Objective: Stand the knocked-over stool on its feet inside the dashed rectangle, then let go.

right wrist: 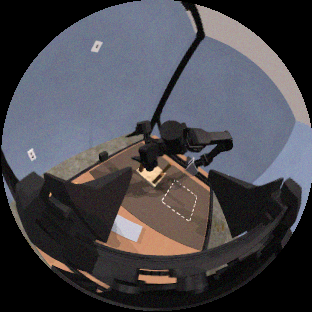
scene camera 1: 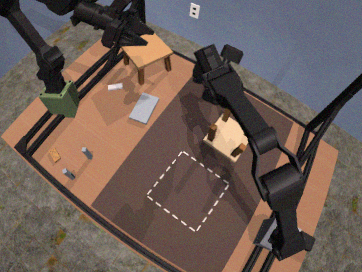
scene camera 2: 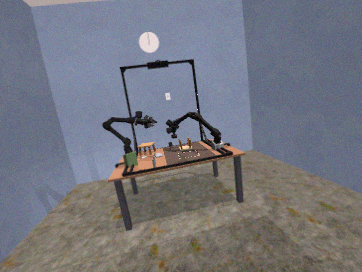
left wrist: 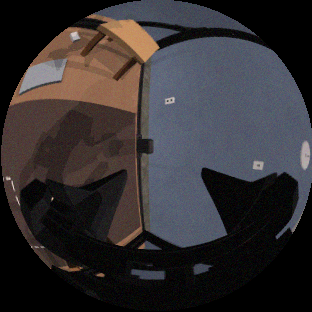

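Where they show: left gripper, fingertip midpoint: (right wrist: 128, 147) (scene camera 2: 171, 134) (left wrist: 164, 172); right gripper, fingertip midpoint: (right wrist: 171, 172) (scene camera 1: 150, 38) (scene camera 2: 155, 123); left arm's base, origin of the base link: (right wrist: 195, 163) (scene camera 1: 281, 236) (scene camera 2: 217, 141); right arm's base, origin of the base link: (scene camera 1: 55, 88) (scene camera 2: 129, 153).
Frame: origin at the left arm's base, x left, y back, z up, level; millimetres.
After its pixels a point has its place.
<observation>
The stool (scene camera 1: 231, 136) @[x -257, y -287, z -60 mm] (scene camera 2: 185, 147) @[x -239, y -296, z -60 mm] (right wrist: 153, 176) @[x -226, y -317, z -60 mm] lies upside down on the dark mat, its pale seat down and its brown legs pointing up; the left arm hides part of it in scene camera 1. The dashed rectangle (scene camera 1: 228, 183) (right wrist: 196, 200) is on the mat, in front of the stool and apart from it. My left gripper (left wrist: 164, 172) @[x -378, y -414, z 102 mm] is open and empty, in the air up and to the left of the stool in scene camera 1. My right gripper (scene camera 1: 145, 36) @[x -214, y -591, z 271 mm] (right wrist: 171, 172) @[x -214, y -591, z 271 mm] is open and empty, high near the orange table at the back left.
A small orange table (scene camera 1: 148, 50) @[x -374, y -718, z 33 mm] (left wrist: 131, 40) @[x -371, y -683, z 33 mm] stands upright at the back left. A grey slab (scene camera 1: 144, 108) @[x -193, y -618, z -69 mm] (left wrist: 44, 76) (right wrist: 127, 228) @[x -188, y -619, z -69 mm] and a white block (scene camera 1: 115, 86) @[x -218, y -778, z -67 mm] (left wrist: 74, 36) lie left of the mat. A green block (scene camera 1: 60, 101) @[x -14, y -851, z 36 mm] is by the right arm. Two grey pegs stand front left.
</observation>
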